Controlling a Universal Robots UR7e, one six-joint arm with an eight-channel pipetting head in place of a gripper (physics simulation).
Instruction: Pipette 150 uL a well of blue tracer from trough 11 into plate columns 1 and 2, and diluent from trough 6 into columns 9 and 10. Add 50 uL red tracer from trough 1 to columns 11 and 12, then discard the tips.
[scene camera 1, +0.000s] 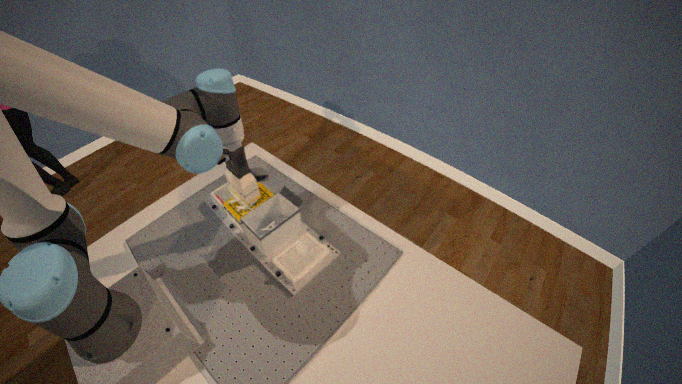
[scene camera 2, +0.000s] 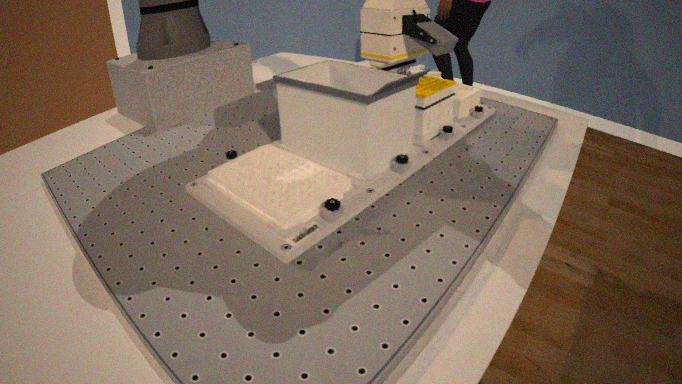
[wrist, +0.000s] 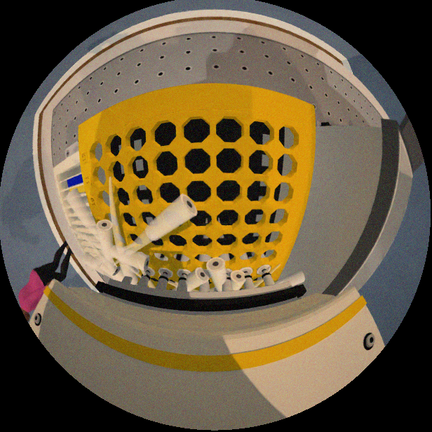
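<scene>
The pipetting head, my gripper (scene camera 1: 247, 199) (scene camera 2: 395, 67) (wrist: 205, 281), is low over the yellow tip rack (scene camera 1: 265, 188) (scene camera 2: 436, 86) (wrist: 200, 102). Its row of nozzles with black rings looks bare, partly hidden by loose tips. White loose tips (wrist: 170, 218) lie crossed in a heap at the rack's left and under the nozzles in the wrist view. Many rack holes there are empty. The trough block (scene camera 2: 468, 101) (wrist: 64, 170) stands beyond the rack; one trough shows blue (wrist: 75, 180). The white well plate (scene camera 1: 303, 256) (scene camera 2: 278, 184) is at the other end; its well contents cannot be made out.
A tall open waste bin (scene camera 1: 282, 238) (scene camera 2: 325, 122) (wrist: 340, 200) stands between rack and plate, close beside the head. Black knobs (scene camera 2: 332, 204) line the carrier's edge. The arm's grey base block (scene camera 2: 185, 85) stands on the table. A person (wrist: 32, 295) is beyond the table.
</scene>
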